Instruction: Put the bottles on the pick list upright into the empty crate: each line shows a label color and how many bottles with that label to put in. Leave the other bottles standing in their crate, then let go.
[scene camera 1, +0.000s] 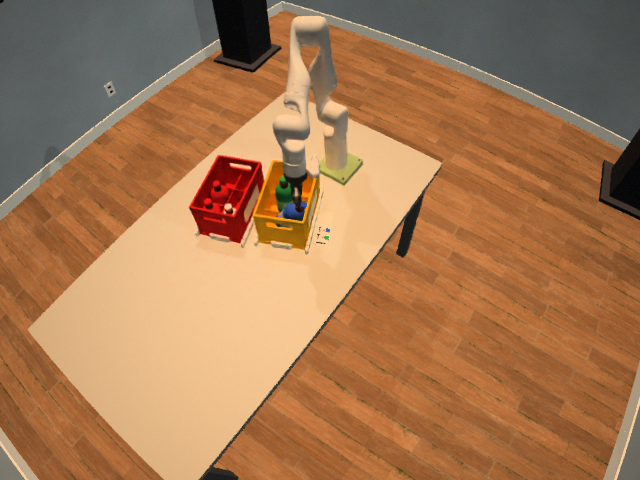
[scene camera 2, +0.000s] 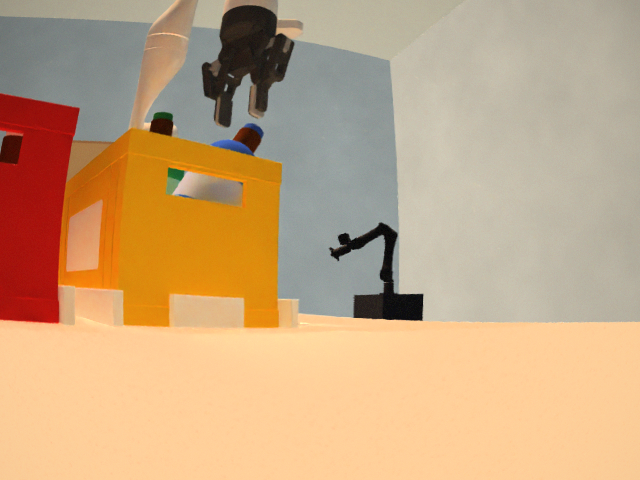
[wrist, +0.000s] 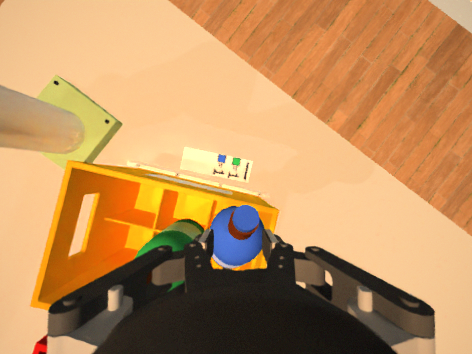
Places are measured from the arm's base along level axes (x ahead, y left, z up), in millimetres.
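Pixels of known places: gripper, fingertip midpoint: (scene camera 1: 298, 200) (scene camera 2: 238, 121) (wrist: 237, 239); arm's base, origin of the base link: (scene camera 1: 336, 162) (wrist: 61, 132).
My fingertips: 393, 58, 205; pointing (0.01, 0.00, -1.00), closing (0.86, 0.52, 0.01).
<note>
For each thing: its top centre in the pictures, then the offset to it from my fingertips, as dx, dy, dz. Level surfaces: height alone.
- yellow crate, middle of its top: (scene camera 2: 153, 174) (wrist: 156, 257) (scene camera 1: 287, 189) -65, -89, -58
- green bottle, middle of its top: (wrist: 132, 307) (scene camera 2: 163, 115) (scene camera 1: 283, 179) -49, -88, +16
- red crate, middle of its top: (scene camera 1: 225, 183) +19, -311, -58
- red bottle, middle of its top: (scene camera 1: 216, 183) +26, -355, -70
- red cap, middle of its top: (scene camera 1: 207, 200) +112, -331, -70
- white cap, middle of its top: (scene camera 2: 20, 130) (scene camera 1: 228, 206) +96, -246, -70
- pick list, middle of its top: (wrist: 216, 164) (scene camera 1: 324, 227) -84, +53, -231
- table, its level: dz -234
The yellow crate (scene camera 1: 281, 236) (scene camera 2: 201, 248) (wrist: 52, 235) holds a green bottle (scene camera 1: 283, 193) (scene camera 2: 161, 125) (wrist: 165, 242), which looks upright, and a blue bottle (scene camera 1: 293, 210) (scene camera 2: 232, 146) (wrist: 222, 235), which leans, its neck above the rim. My gripper (scene camera 1: 296, 198) (scene camera 2: 240, 119) (wrist: 237, 239) is partly open and empty, above the blue bottle; its fingertips are above the cap in the second scene view. The red crate (scene camera 1: 222, 228) (scene camera 2: 31, 232) holds a red bottle (scene camera 1: 219, 191), another with a red cap (scene camera 1: 208, 203) and one with a white cap (scene camera 1: 229, 208). The pick list (scene camera 1: 323, 236) (wrist: 200, 159) shows a blue and a green square, each apparently marked 1.
The crates stand side by side on the table (scene camera 1: 180, 330), between low white strips. The arm's green base plate (scene camera 1: 343, 172) (wrist: 97, 131) is behind the yellow crate. Thin dividers (wrist: 132, 220) split the yellow crate's inside. Another black arm (scene camera 2: 388, 258) stands in the background.
</note>
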